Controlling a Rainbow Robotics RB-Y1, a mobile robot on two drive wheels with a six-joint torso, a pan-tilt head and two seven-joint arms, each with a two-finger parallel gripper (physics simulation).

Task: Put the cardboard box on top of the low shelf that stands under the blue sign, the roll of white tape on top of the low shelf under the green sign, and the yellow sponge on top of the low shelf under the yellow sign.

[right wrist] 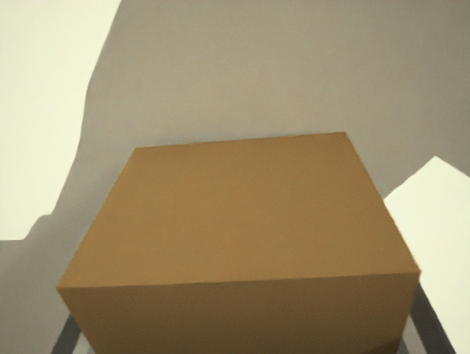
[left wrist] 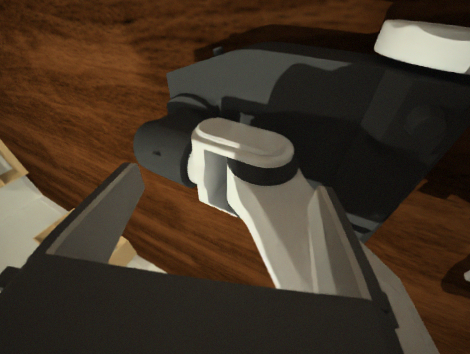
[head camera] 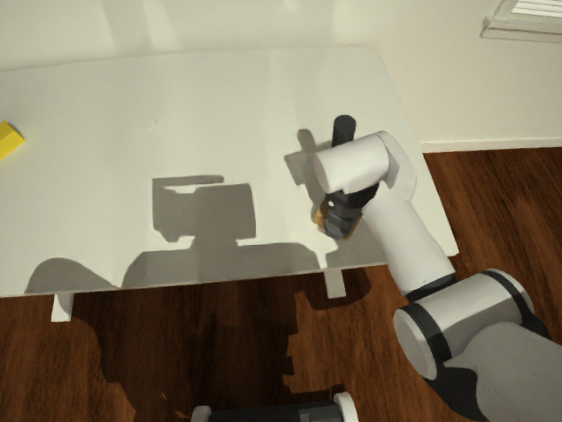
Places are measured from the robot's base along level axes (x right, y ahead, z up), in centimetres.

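Pixels of known places: left gripper, fingertip midpoint: [left wrist: 225, 186]; right gripper, fingertip midpoint: [right wrist: 245, 216] [head camera: 342, 224].
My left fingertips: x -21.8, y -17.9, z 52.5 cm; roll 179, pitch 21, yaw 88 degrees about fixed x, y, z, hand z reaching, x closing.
For each thing: its top centre in the pictures, then the offset to it from my left fingertips. "*": a spot on its surface instead. Level surfaces: height alone.
- brown cardboard box, middle of its top: [head camera: 340, 212] dz +25.0, dx +38.7, dy +72.8 cm
- yellow sponge, surface spot: [head camera: 7, 140] * dz +22.8, dx -46.7, dy +101.1 cm
- white table, its level: dz +19.5 cm
- Dark wooden floor, its level: dz -52.5 cm
The brown cardboard box [head camera: 320, 218] [right wrist: 240, 210] is on the white table near its front right corner, mostly hidden under the gripper in the head view. My right gripper [head camera: 341, 231] [right wrist: 245, 310] points down over it and is shut on it, one finger along each side. The yellow sponge [head camera: 7, 140] lies on the table at the left edge of the head view, partly cut off. My left gripper [left wrist: 225, 186] is open with nothing between its fingers, away from the table. The white tape, the low shelves and the signs do not show.
The white table [head camera: 200, 110] stands against the wall [head camera: 250, 22], with a window at the upper right. Dark wooden floor [head camera: 225, 340] lies in front. The left wrist view shows the robot's dark base [left wrist: 320, 100] and a pale surface with tan edge pieces at the lower left.
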